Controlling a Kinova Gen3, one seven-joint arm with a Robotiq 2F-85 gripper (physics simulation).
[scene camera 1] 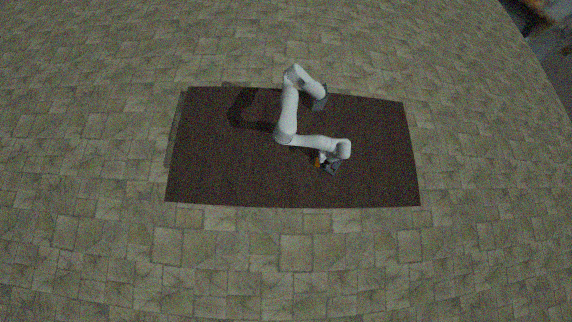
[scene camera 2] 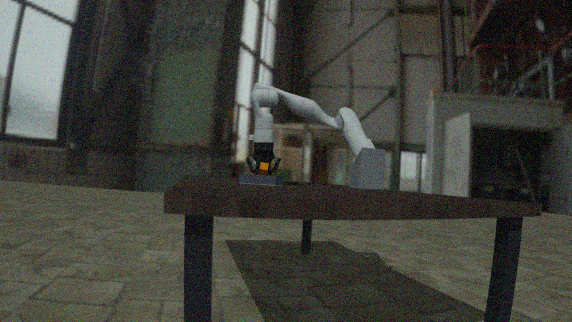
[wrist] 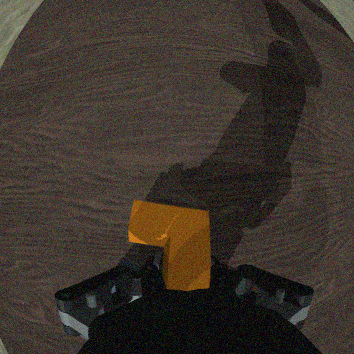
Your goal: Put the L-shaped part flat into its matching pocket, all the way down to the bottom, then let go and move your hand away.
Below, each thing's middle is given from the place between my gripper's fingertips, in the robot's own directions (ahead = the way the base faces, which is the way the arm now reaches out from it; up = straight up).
My gripper is now 40 mm below the orange L-shaped part [wrist: 183, 232] and 10 mm short of it.
